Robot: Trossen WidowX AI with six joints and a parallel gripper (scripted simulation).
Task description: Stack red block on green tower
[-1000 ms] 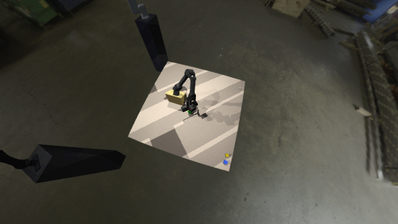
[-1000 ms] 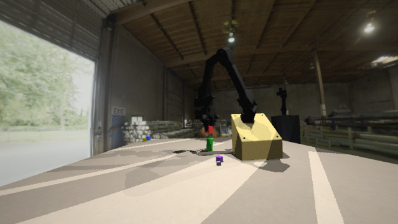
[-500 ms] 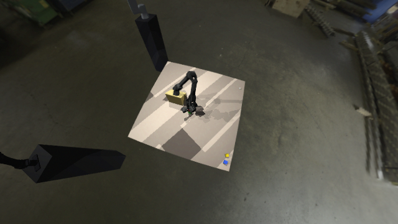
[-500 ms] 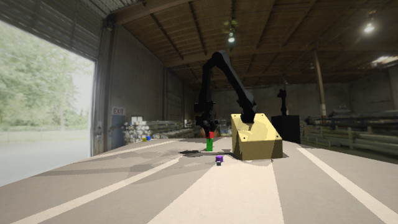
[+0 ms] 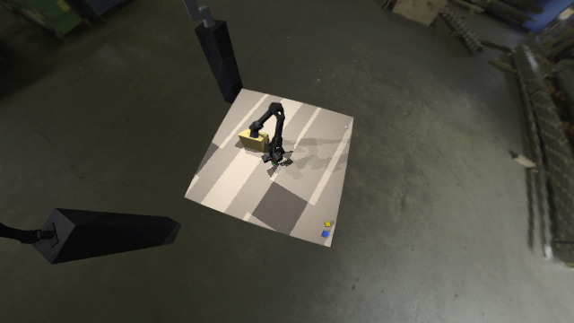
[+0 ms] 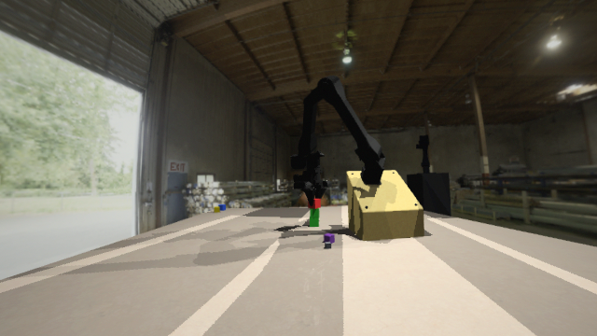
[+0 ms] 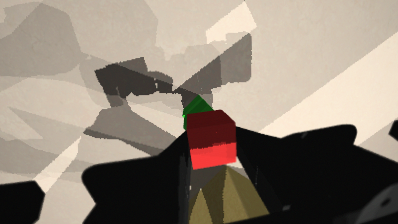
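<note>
Right now the red block is 1 cm above my gripper tip. Also, from my gripper tip: blue block 61 cm ahead, 42 cm to the right, 6 cm below; then small purple block 21 cm to the left, 7 cm below, 3 cm behind; then yellow block 60 cm ahead, 34 cm to the right, 7 cm below.
</note>
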